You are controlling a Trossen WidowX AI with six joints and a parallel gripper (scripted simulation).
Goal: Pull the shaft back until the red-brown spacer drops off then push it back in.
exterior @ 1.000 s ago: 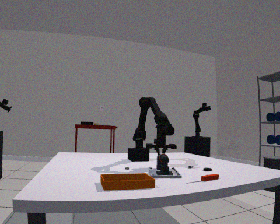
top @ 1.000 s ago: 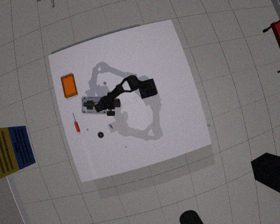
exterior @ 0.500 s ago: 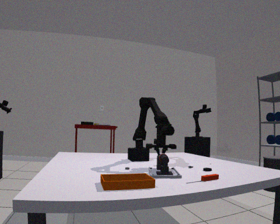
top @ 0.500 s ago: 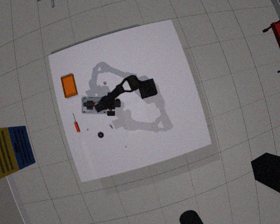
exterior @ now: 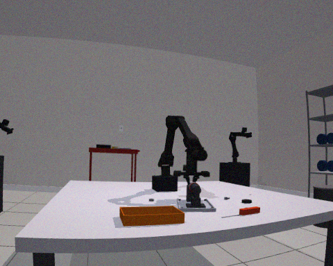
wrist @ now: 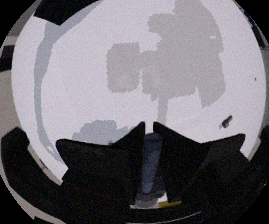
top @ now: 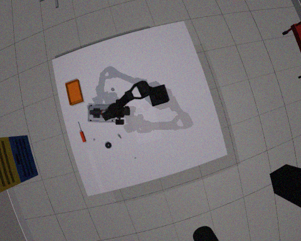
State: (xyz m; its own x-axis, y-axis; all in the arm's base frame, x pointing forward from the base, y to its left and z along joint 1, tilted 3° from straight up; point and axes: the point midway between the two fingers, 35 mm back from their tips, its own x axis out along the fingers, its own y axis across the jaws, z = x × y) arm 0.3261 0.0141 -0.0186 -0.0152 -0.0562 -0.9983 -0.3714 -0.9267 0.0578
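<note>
Now: gripper tip 140 mm short of the red-brown spacer, 60 mm to the left of it and 30 mm below it. The rest, counted from my gripper tip: red-handled screwdriver (390 mm ahead, 40 mm below, 20 mm to the left); orange tray (340 mm ahead, 330 mm to the right, 40 mm below).
</note>
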